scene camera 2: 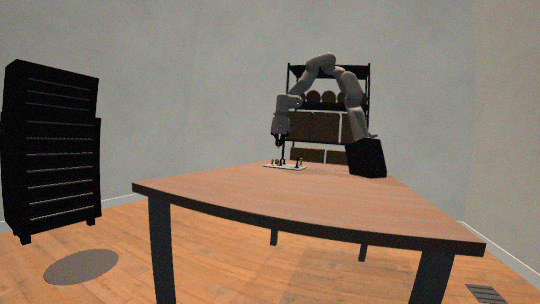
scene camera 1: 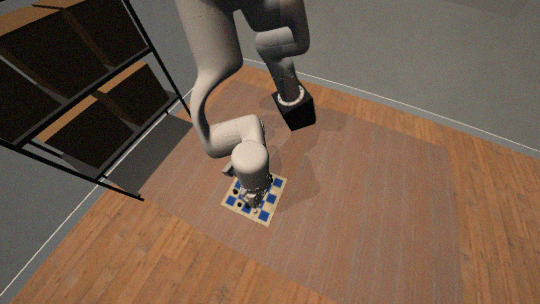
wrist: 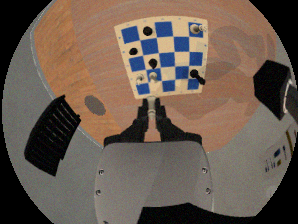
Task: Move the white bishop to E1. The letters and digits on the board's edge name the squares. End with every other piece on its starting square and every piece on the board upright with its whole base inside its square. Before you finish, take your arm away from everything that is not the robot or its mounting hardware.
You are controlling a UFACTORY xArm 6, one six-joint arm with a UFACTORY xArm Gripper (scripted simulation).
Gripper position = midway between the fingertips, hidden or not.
In view: my gripper [wrist: 151, 104] and a blue-and-cream chessboard [scene camera 1: 265, 212].
The blue-and-cream chessboard also shows in the wrist view [wrist: 178, 51].
